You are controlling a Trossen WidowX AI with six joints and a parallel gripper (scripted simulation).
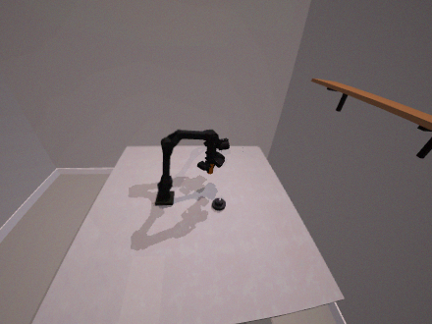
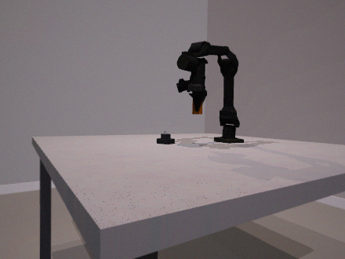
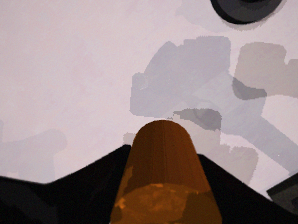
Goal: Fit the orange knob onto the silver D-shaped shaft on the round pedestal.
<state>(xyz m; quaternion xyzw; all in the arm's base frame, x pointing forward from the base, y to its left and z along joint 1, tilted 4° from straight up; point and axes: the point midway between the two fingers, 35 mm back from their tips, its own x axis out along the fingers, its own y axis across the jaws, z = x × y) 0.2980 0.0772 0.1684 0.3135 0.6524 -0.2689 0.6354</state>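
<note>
Right now my gripper tip is 4 cm short of the black pedestal, 17 cm to the left of it and 11 cm above it. Round my gripper tip: orange knob: 3 cm above.
</note>
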